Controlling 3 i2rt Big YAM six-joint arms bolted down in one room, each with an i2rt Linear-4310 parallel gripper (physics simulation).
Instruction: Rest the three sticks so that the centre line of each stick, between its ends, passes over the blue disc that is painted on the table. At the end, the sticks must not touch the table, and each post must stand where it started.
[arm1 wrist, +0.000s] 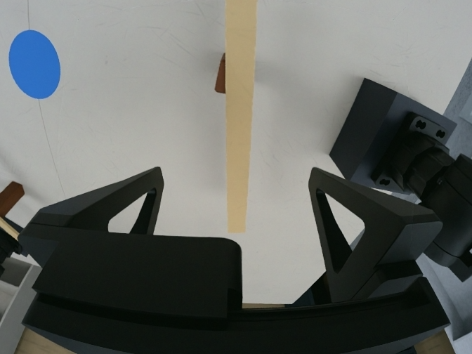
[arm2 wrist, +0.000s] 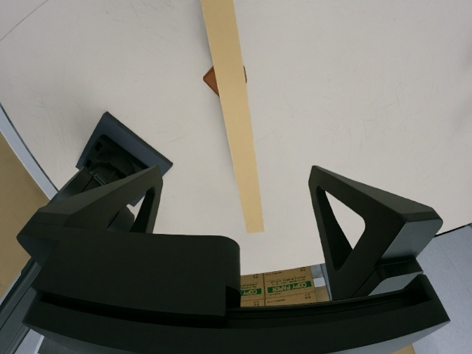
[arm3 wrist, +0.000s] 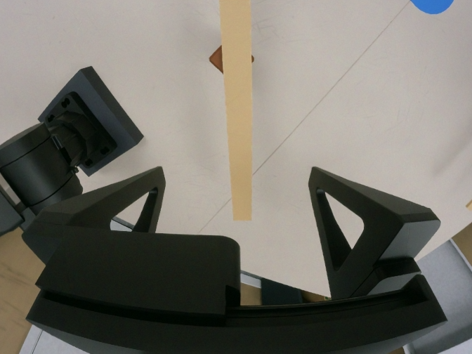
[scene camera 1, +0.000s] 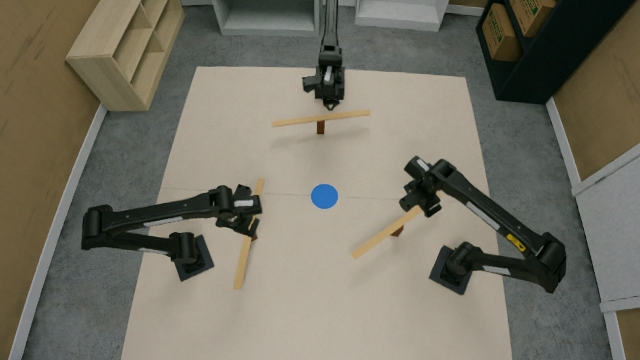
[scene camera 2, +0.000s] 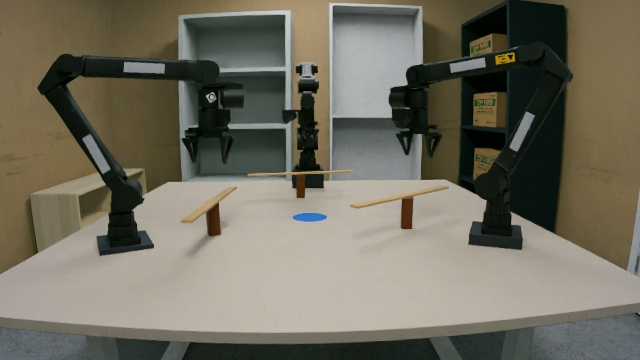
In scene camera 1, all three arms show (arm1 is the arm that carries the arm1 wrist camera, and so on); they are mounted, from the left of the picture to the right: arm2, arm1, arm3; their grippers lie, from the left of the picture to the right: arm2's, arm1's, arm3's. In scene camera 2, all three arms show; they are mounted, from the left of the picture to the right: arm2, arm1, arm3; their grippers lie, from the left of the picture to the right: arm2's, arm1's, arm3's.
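The blue disc (arm1 wrist: 34, 64) (arm3 wrist: 434, 4) (scene camera 1: 324, 196) (scene camera 2: 309, 217) lies between three brown posts, and no stick is over it. The far stick (arm1 wrist: 239, 125) (scene camera 1: 345, 116) (scene camera 2: 270, 174) lies on the far post (scene camera 2: 300, 187). The left stick (arm2 wrist: 235, 115) (scene camera 1: 242, 265) (scene camera 2: 205, 206) lies on the left post (scene camera 2: 214, 222). The right stick (arm3 wrist: 239, 110) (scene camera 1: 380, 240) (scene camera 2: 375, 201) lies on the right post (scene camera 2: 407, 215). Arm1's gripper (arm1 wrist: 236, 172) (scene camera 1: 330, 107), arm2's gripper (arm2 wrist: 236, 171) (scene camera 2: 209, 162) and arm3's gripper (arm3 wrist: 236, 172) (scene camera 2: 419, 155) are open, pointing down above their sticks, apart from them.
The arm2 base (scene camera 1: 195, 260) (scene camera 2: 125, 243) and arm3 base (scene camera 1: 451, 270) (scene camera 2: 495, 236) stand outward of their posts on the table (scene camera 1: 310, 310) (scene camera 2: 310, 290). Arm1's base (scene camera 2: 315, 180) is behind the far post. Shelves stand beyond the table.
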